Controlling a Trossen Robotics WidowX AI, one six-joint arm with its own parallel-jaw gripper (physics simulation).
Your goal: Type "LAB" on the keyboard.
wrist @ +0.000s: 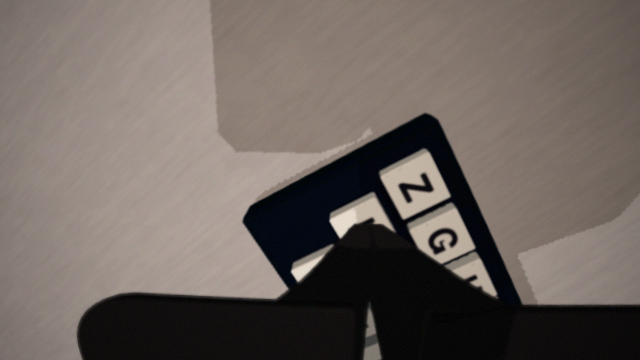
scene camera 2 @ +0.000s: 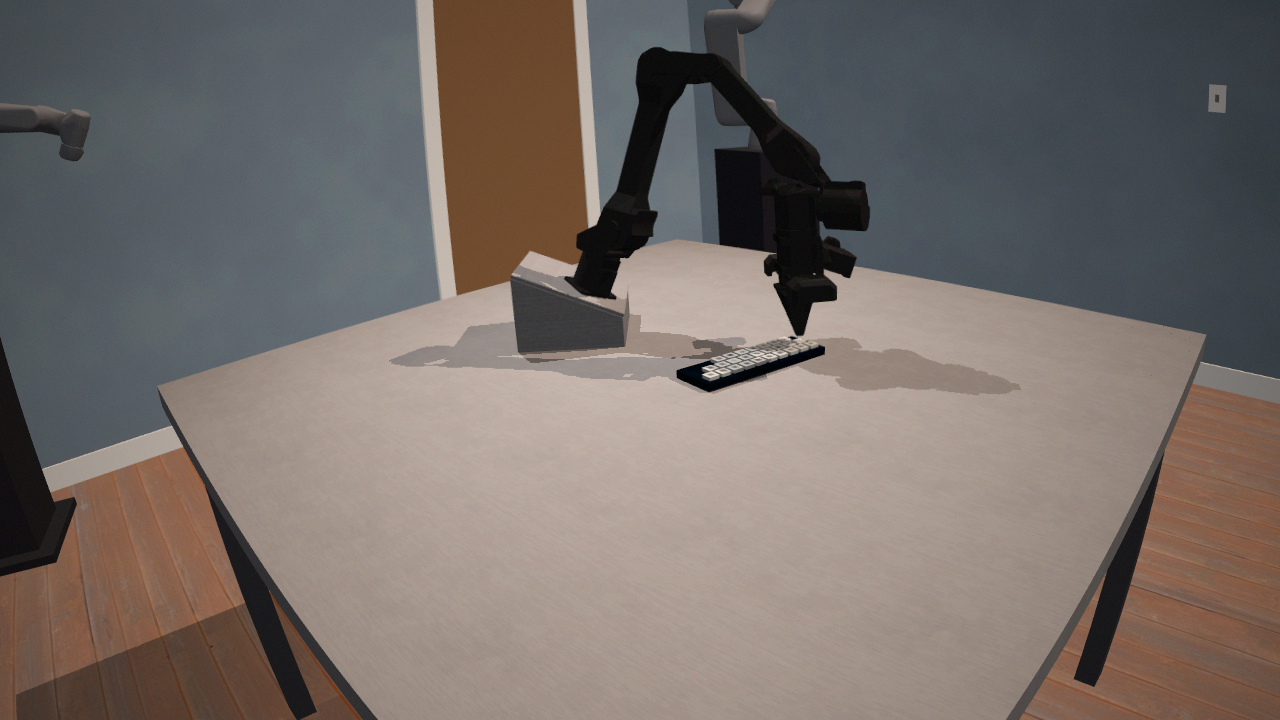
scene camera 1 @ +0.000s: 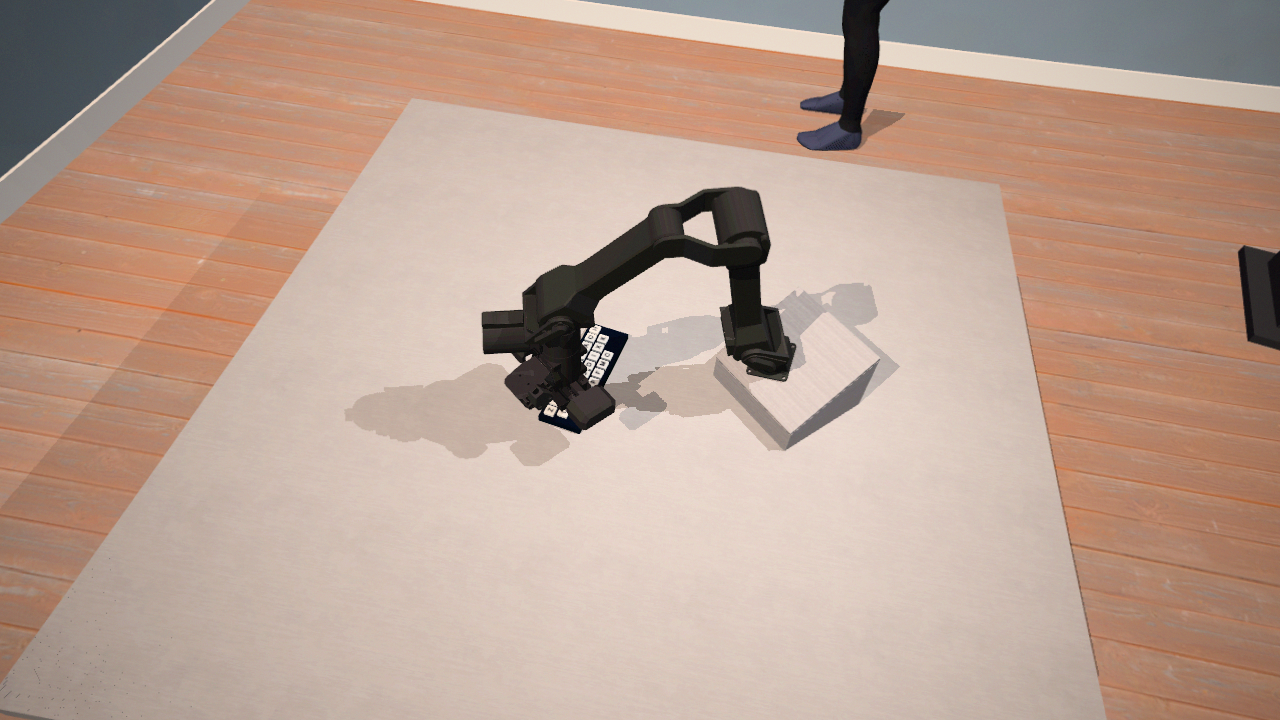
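Seen in the pictures: gripper, between the fingertips: (wrist: 367,238) (scene camera 2: 799,335) (scene camera 1: 562,408); arm's base, origin of its link: (scene camera 2: 589,289) (scene camera 1: 771,359).
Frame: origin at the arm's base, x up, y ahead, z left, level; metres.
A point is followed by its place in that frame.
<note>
A dark blue keyboard (scene camera 1: 614,347) @(x -0.064, y 0.252, z 0.035 m) (scene camera 2: 751,362) @(x -0.058, y 0.297, z 0.082 m) (wrist: 305,210) @(x -0.064, y 0.253, z 0.203 m) with white letter keys lies flat on the table. My gripper (scene camera 1: 565,401) @(x -0.050, y 0.268, z 0.192 m) (scene camera 2: 799,333) @(x -0.050, y 0.268, z 0.192 m) (wrist: 367,238) @(x -0.050, y 0.268, z 0.192 m) is shut and empty, pointing down at the keyboard's far end in the scene camera 2 view. In the wrist view the closed fingertips cover most of a key (wrist: 345,220) @(x -0.058, y 0.264, z 0.196 m) with part of its letter showing, beside the Z key (wrist: 415,185) @(x -0.059, y 0.287, z 0.197 m) and the G key (wrist: 441,235) @(x -0.058, y 0.289, z 0.178 m). Whether the tips touch or press that key cannot be told. The A and B keys cannot be made out; the fingers hide much of the keyboard in the wrist view.
The arm stands on a grey wedge block (scene camera 1: 810,380) @(x 0.008, y -0.067, z 0.020 m) (scene camera 2: 568,317) @(x -0.025, y 0.042, z -0.059 m) on the light table (scene camera 1: 626,573) @(x -0.075, y 0.074, z 0.382 m) (scene camera 2: 644,501) @(x -0.075, y 0.502, z -0.203 m). A person's legs (scene camera 1: 859,67) show beyond the table in the scene camera 1 view. Another robot arm (scene camera 2: 725,67) stands behind the table on a dark pedestal (scene camera 2: 738,197).
</note>
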